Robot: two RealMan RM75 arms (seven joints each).
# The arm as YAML. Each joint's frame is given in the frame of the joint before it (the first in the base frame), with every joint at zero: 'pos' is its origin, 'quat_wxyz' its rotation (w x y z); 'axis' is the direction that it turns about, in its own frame. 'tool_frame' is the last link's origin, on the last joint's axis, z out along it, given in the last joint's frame.
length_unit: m
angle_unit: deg
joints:
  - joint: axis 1
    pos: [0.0, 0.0, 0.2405]
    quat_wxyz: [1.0, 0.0, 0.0, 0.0]
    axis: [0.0, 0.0, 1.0]
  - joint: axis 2
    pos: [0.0, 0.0, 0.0]
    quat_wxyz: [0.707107, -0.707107, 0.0, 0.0]
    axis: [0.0, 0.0, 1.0]
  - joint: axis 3
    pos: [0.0, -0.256, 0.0]
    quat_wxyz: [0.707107, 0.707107, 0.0, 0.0]
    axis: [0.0, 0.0, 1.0]
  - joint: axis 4
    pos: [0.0, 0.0, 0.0]
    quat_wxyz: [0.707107, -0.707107, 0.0, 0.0]
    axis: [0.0, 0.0, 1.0]
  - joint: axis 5
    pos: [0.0, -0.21, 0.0]
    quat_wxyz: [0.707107, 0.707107, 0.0, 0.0]
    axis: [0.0, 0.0, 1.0]
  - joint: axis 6
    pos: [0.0, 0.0, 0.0]
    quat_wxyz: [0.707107, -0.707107, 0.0, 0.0]
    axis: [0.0, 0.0, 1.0]
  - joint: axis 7
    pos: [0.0, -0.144, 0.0]
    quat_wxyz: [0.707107, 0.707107, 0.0, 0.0]
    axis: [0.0, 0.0, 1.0]
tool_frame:
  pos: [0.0, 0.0, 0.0]
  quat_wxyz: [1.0, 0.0, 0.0, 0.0]
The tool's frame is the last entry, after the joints.
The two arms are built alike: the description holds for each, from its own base.
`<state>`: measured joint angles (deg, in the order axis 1, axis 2, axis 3, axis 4, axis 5, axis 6, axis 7); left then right.
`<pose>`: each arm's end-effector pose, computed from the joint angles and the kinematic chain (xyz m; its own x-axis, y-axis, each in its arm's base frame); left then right.
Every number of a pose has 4 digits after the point.
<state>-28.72 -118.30 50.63 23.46 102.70 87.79 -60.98 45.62 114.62 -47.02 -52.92 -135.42 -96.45 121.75</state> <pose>-0.2661 0.2974 -0.0444 0.7993 0.2307 0.5549 0.3400 -0.9350 -0.1011 0.1882 0.3877 0.0422 0.7780 -0.6221 -0.0885 -0.6283 -0.7713 -0.1014</pose>
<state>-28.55 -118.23 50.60 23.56 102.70 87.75 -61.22 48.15 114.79 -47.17 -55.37 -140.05 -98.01 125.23</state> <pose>-0.2672 0.2971 -0.0437 0.7984 0.2351 0.5544 0.3454 -0.9329 -0.1017 0.1762 0.3936 0.0473 0.7774 -0.6285 -0.0248 -0.6248 -0.7671 -0.1454</pose>
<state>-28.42 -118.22 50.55 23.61 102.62 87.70 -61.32 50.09 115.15 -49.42 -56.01 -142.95 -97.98 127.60</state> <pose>-0.2679 0.2970 -0.0433 0.7969 0.2375 0.5554 0.3495 -0.9313 -0.1031 0.1664 0.3973 0.0427 0.7795 -0.6252 0.0391 -0.6106 -0.7722 -0.1755</pose>
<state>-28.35 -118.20 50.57 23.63 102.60 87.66 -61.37 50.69 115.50 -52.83 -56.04 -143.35 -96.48 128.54</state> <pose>-0.2683 0.2968 -0.0431 0.7968 0.2390 0.5550 0.3513 -0.9305 -0.1036 0.1606 0.3991 0.0339 0.7910 -0.6068 0.0788 -0.5850 -0.7877 -0.1933</pose>
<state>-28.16 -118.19 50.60 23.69 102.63 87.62 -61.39 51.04 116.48 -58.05 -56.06 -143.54 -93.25 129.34</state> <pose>-0.2694 0.2961 -0.0430 0.7969 0.2412 0.5539 0.3538 -0.9295 -0.1043 0.1534 0.4004 0.0172 0.8115 -0.5709 0.1243 -0.5392 -0.8137 -0.2173</pose>
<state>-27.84 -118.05 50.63 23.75 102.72 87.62 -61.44 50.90 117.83 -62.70 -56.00 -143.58 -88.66 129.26</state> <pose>-0.2717 0.2949 -0.0421 0.7977 0.2452 0.5509 0.3581 -0.9277 -0.1055 0.1479 0.4021 -0.0012 0.8372 -0.5271 0.1456 -0.4856 -0.8391 -0.2451</pose>
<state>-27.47 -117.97 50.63 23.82 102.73 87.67 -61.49 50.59 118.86 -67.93 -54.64 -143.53 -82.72 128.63</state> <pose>-0.2738 0.2934 -0.0414 0.7968 0.2497 0.5502 0.3634 -0.9256 -0.1062 0.1472 0.4041 -0.0216 0.8610 -0.4794 0.1701 -0.4252 -0.8618 -0.2765</pose>
